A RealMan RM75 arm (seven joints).
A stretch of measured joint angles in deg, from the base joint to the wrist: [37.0, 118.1, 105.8, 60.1, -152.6, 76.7, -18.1]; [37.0, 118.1, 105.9, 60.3, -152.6, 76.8, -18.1]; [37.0, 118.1, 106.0, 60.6, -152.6, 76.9, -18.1]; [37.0, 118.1, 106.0, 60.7, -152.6, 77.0, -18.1]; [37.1, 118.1, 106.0, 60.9, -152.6, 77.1, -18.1]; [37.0, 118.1, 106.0, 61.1, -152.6, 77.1, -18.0]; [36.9, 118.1, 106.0, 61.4, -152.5, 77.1, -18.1]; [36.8, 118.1, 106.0, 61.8, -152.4, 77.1, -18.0]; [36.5, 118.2, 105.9, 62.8, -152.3, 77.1, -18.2]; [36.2, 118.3, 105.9, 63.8, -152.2, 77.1, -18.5]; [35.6, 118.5, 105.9, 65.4, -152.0, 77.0, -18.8]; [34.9, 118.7, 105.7, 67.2, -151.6, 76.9, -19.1]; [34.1, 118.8, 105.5, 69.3, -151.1, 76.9, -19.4]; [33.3, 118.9, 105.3, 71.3, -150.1, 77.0, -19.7]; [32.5, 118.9, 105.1, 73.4, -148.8, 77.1, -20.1]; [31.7, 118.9, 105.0, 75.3, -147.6, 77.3, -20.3]
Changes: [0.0, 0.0, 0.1, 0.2, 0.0, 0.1, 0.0]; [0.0, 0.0, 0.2, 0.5, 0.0, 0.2, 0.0]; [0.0, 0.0, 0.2, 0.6, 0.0, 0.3, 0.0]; [0.1, 0.0, 0.2, 0.8, 0.0, 0.4, 0.0]; [0.0, 0.0, 0.2, 1.0, 0.0, 0.4, 0.1]; [-0.1, 0.0, 0.2, 1.3, 0.1, 0.4, 0.0]; [-0.2, 0.0, 0.2, 1.7, 0.2, 0.4, 0.1]; [-0.5, 0.1, 0.1, 2.7, 0.3, 0.4, -0.1]; [-0.8, 0.2, 0.1, 3.7, 0.4, 0.4, -0.4]; [-1.4, 0.4, 0.1, 5.3, 0.6, 0.3, -0.7]; [-2.1, 0.6, -0.1, 7.1, 1.0, 0.2, -1.0]; [-2.9, 0.7, -0.3, 9.2, 1.5, 0.2, -1.3]; [-3.7, 0.8, -0.5, 11.2, 2.5, 0.3, -1.6]; [-4.5, 0.8, -0.7, 13.3, 3.8, 0.4, -2.0]; [-5.3, 0.8, -0.8, 15.2, 5.0, 0.6, -2.2]
